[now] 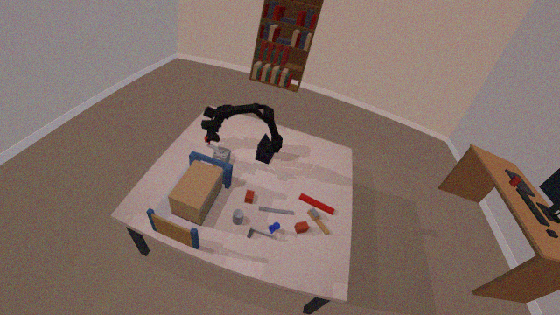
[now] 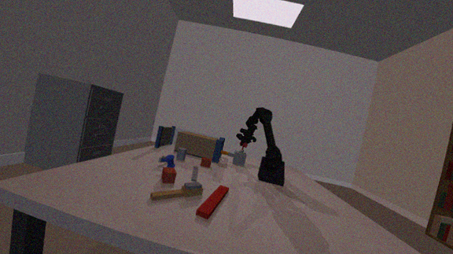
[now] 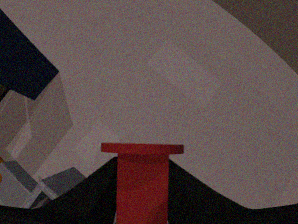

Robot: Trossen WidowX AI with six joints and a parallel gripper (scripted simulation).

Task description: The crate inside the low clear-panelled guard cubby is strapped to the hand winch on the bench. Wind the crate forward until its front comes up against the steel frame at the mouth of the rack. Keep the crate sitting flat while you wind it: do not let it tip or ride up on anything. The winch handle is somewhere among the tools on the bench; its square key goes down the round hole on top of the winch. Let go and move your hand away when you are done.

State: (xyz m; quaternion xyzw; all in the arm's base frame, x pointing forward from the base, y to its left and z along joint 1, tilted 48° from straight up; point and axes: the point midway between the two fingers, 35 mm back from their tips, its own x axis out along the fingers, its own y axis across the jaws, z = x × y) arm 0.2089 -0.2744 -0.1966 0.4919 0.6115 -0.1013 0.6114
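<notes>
My gripper tip is now 1 cm past the winch handle, 5 cm to the right of it and 3 cm above it. Also, from my gripper tip: blue frame (15 cm ahead, 13 cm to the left, 3 cm below); red knob (1 cm behind, 1 cm to the left); grey winch (2 cm behind, 10 cm to the left, 10 cm below).
</notes>
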